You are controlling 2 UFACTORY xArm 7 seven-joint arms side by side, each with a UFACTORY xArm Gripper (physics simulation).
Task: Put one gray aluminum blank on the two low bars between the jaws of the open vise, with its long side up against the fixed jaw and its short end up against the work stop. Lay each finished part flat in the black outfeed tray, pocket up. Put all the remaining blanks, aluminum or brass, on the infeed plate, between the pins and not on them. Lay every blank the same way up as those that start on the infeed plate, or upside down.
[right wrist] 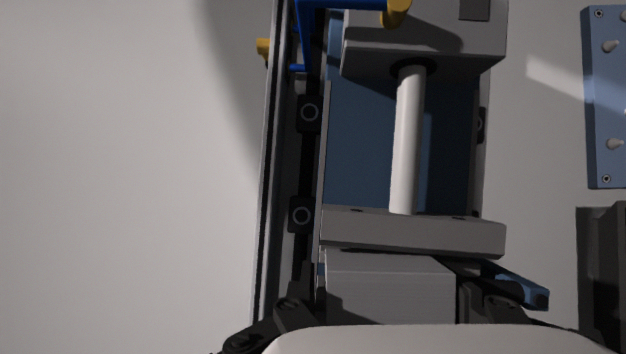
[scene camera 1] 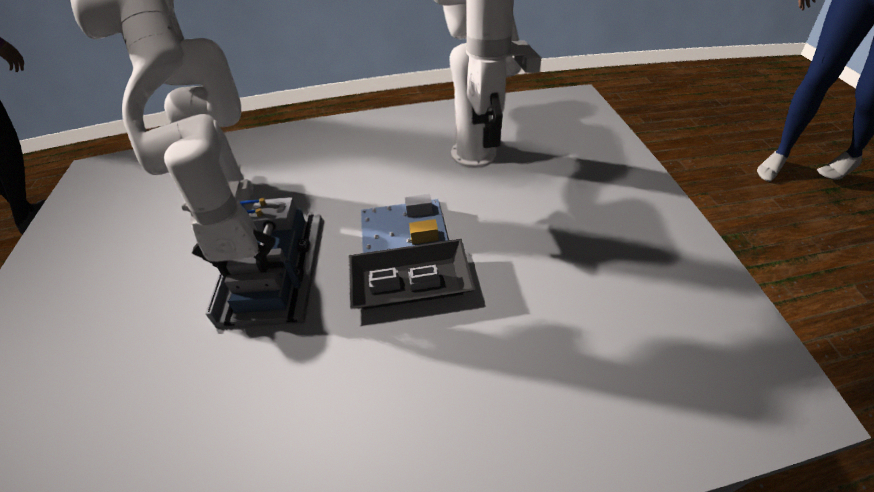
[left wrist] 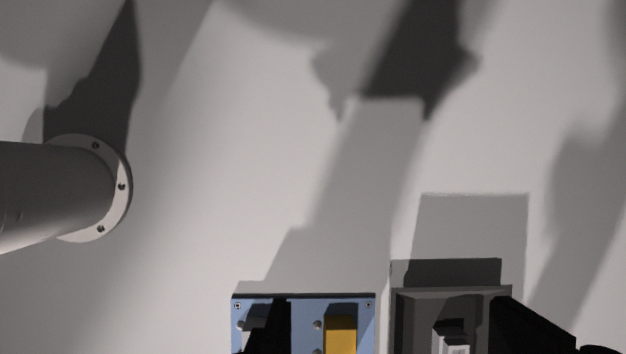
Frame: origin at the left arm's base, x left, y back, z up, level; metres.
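Seen in the pictures: left gripper, fingertip midpoint: (scene camera 1: pixel 485 134) (left wrist: pixel 390 332); right gripper, fingertip midpoint: (right wrist: pixel 369 283) (scene camera 1: pixel 246 272); left arm's base at its link origin: (scene camera 1: pixel 473 154) (left wrist: pixel 80 187).
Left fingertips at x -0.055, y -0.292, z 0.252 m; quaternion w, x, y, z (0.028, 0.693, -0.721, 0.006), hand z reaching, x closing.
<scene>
Offsets run from my left fingertips to a thing's middle. "pt": to the spot under its first point.
A gray aluminum blank @(dz -0.154, dx -0.504, dy -0.078 m) (right wrist: pixel 390 295) lies in the vise beside the movable jaw (right wrist: pixel 410 232); the bars and its far side are hidden. My right gripper (scene camera 1: pixel 241 268) (right wrist: pixel 369 283) is open around it, one finger by each short end, with a narrow gap. The fixed jaw (scene camera 1: pixel 253 282) shows in the scene view. My left gripper (scene camera 1: pixel 492 125) (left wrist: pixel 390 332) is open and empty, high beyond the plate. Two finished parts @(pt dz -0.219, dx -0.243, dy -0.136 m) (scene camera 1: pixel 383 284) @(pt dz -0.219, dx -0.164, dy -0.148 m) (scene camera 1: pixel 423 281) lie pocket up in the black outfeed tray (scene camera 1: pixel 412 300) (left wrist: pixel 450 289). A gray blank @(dz -0.226, dx -0.133, dy +0.087 m) (scene camera 1: pixel 418 207) and a brass blank @(dz -0.226, dx -0.137, dy -0.003 m) (scene camera 1: pixel 423 232) (left wrist: pixel 340 340) lie on the infeed plate @(dz -0.248, dx -0.180, dy +0.040 m) (scene camera 1: pixel 382 244) (left wrist: pixel 305 310).
The vise screw (right wrist: pixel 407 140) runs to a gray block @(dz -0.174, dx -0.464, dy +0.085 m) (right wrist: pixel 425 37) at the back. A blue handle @(pt dz -0.143, dx -0.513, dy +0.072 m) (right wrist: pixel 345 4) with a yellow knob @(pt dz -0.142, dx -0.488, dy +0.065 m) (right wrist: pixel 396 12) stands over it. A blue bracket @(pt dz -0.154, dx -0.422, dy -0.085 m) (right wrist: pixel 535 295) sits right of the blank. Small pins @(dz -0.240, dx -0.259, dy +0.089 m) (right wrist: pixel 610 46) rise from the infeed plate.
</scene>
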